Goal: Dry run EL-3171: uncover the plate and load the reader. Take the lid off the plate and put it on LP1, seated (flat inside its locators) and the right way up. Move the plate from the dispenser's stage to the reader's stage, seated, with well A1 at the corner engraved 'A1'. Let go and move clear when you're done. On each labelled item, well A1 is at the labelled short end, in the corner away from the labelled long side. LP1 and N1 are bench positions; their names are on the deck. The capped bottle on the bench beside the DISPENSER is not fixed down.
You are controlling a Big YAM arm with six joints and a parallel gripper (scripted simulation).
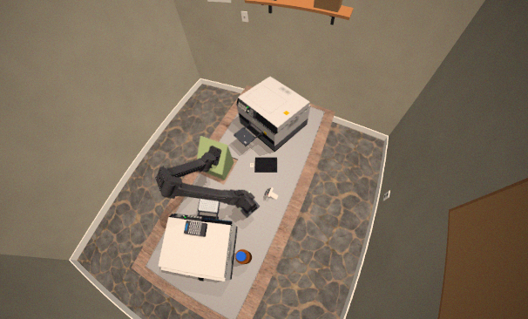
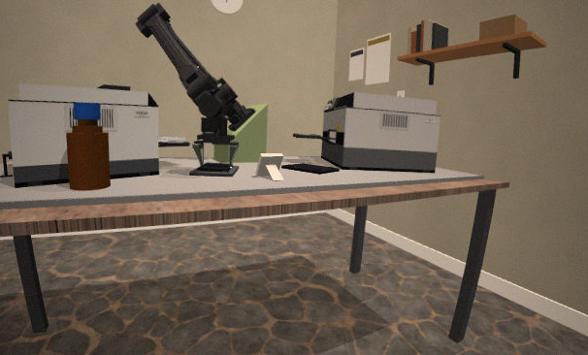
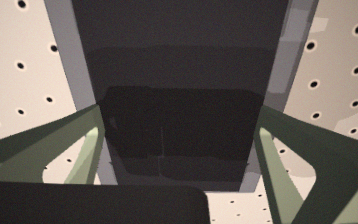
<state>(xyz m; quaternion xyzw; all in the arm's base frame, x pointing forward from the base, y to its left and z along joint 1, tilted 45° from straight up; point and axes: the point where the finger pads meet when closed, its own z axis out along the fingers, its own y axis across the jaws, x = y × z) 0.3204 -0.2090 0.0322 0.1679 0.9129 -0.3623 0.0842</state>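
My hand is right at the dark lid. Round my hand: lidded white well plate (190 mm behind, 130 mm to the right, 70 mm above); then black pad (320 mm to the left, 10 mm below); then grey pad (10 mm below).
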